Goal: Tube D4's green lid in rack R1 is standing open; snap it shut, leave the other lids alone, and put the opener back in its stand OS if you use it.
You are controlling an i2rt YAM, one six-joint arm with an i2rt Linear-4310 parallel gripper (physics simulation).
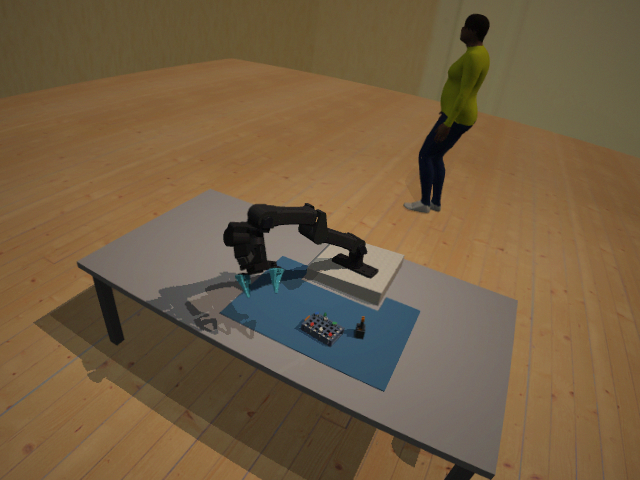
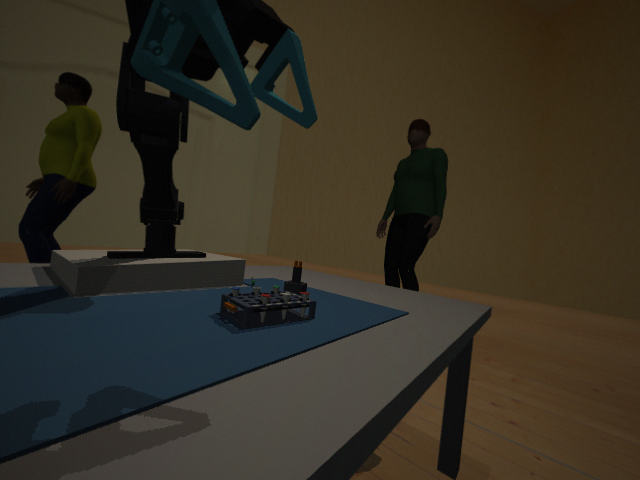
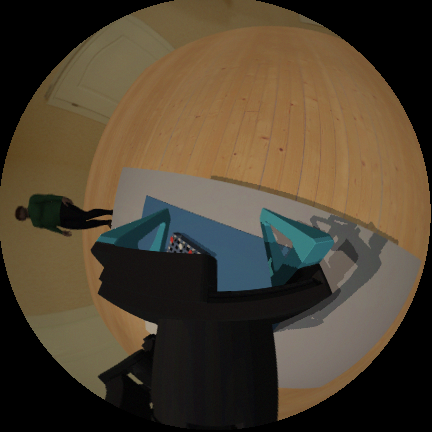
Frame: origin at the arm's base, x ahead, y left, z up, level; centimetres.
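Seen in the pictures: gripper, fingertip midpoint: (image 1: 262,295) (image 2: 289,123) (image 3: 214,212); arm's base, origin of the base link: (image 1: 354,266) (image 2: 159,256).
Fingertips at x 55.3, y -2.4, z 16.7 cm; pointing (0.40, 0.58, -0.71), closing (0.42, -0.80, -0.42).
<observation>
Offsets run from my fingertips to a thing's middle. Level surfaces: height alone.
A dark tube rack @[dz -19.1, dx -19.3, dy +11.9 cm] (image 1: 321,329) (image 2: 268,313) (image 3: 183,245) stands on the blue mat and holds several small tubes with red, white, green and blue lids. One green lid @[dz -17.1, dx -22.5, dy +10.6 cm] (image 1: 325,314) (image 2: 252,281) stands upright at the rack's side towards the robot base; its label is too small to read. Another green lid @[dz -18.0, dx -22.2, dy +15.0 cm] (image 1: 334,323) (image 2: 276,287) lies flat. The opener with orange tips @[dz -17.4, dx -27.4, dy +23.2 cm] (image 1: 362,319) (image 2: 297,264) stands upright in its black stand (image 1: 359,333) (image 2: 295,286) beside the rack. My gripper (image 1: 262,294) (image 2: 281,125) (image 3: 214,212) is open and empty, high above the table, away from the rack.
The blue mat @[dz -22.0 cm] (image 1: 289,304) (image 2: 155,341) (image 3: 240,265) lies on the grey table @[dz -22.3 cm] (image 1: 454,351) (image 2: 330,403) (image 3: 320,370). The arm's base stands on a white block (image 1: 356,284) (image 2: 160,275) behind the mat. A person in yellow (image 1: 465,87) (image 2: 69,139) and a person in green (image 2: 419,180) (image 3: 47,212) stand away from the table.
</observation>
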